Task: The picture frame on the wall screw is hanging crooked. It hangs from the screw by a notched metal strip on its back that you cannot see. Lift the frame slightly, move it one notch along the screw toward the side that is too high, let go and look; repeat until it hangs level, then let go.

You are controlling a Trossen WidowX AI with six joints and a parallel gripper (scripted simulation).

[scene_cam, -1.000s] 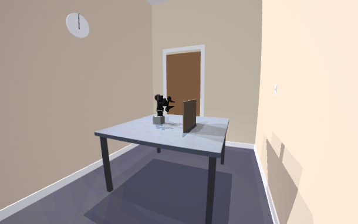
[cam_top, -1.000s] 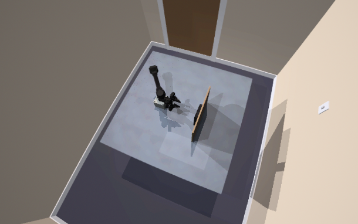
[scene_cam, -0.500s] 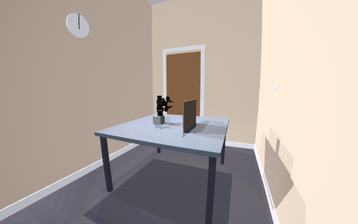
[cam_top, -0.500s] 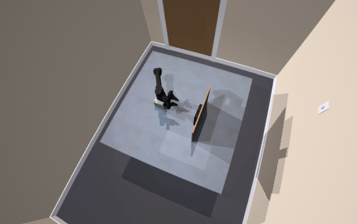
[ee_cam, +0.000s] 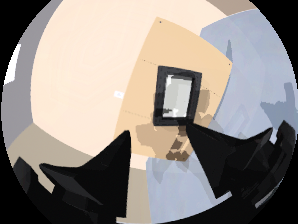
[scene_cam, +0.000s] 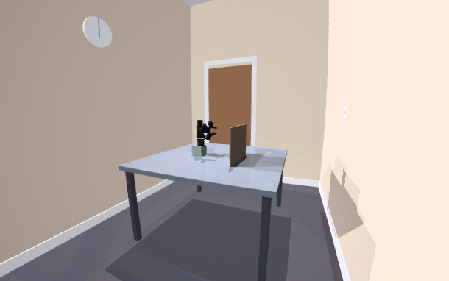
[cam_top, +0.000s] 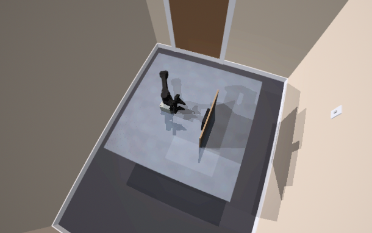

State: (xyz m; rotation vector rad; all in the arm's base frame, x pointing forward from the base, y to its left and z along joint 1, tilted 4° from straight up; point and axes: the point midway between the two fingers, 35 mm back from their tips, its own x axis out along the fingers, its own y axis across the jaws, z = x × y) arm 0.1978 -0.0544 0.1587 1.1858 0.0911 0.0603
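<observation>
Now: gripper tip 200 mm short of the picture frame, 90 mm above it and 10 mm to the right of it. Also, from my gripper tip: tan wall panel 210 mm ahead, 110 mm below, 20 mm to the left.
</observation>
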